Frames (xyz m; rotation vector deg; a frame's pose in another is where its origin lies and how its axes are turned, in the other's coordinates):
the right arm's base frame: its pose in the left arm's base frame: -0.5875 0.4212 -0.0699 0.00 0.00 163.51
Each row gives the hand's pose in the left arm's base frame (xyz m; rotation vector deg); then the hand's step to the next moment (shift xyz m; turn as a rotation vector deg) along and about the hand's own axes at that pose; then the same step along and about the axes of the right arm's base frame.
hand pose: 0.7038 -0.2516 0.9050 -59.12 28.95 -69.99
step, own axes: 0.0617 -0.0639 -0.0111 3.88 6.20 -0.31
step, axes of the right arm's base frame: 0.0044 0.0650 0.0614 -5.08 2.41 -4.69
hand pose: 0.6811 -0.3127 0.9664 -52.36 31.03 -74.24
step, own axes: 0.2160 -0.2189 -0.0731 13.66 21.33 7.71
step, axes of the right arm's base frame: 0.0640 0.2589 0.1697 -23.59 4.36 -11.20
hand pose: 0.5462 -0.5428 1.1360 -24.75 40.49 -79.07
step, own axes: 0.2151 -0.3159 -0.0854 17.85 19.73 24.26
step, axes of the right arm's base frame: 0.1992 0.3209 0.1034 -35.18 7.60 1.02
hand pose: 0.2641 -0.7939 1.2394 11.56 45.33 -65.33
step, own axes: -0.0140 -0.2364 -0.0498 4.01 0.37 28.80
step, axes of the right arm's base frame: 0.2027 0.1287 0.0301 -18.76 13.08 17.96
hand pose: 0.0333 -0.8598 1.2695 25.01 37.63 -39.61
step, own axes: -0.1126 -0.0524 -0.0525 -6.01 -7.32 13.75
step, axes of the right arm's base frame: 0.1311 -0.0060 0.0309 0.05 10.70 12.82
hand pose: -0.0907 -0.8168 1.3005 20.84 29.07 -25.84
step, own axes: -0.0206 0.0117 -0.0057 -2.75 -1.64 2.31
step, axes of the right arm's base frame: 0.0173 -0.0146 0.0090 1.57 2.04 3.00
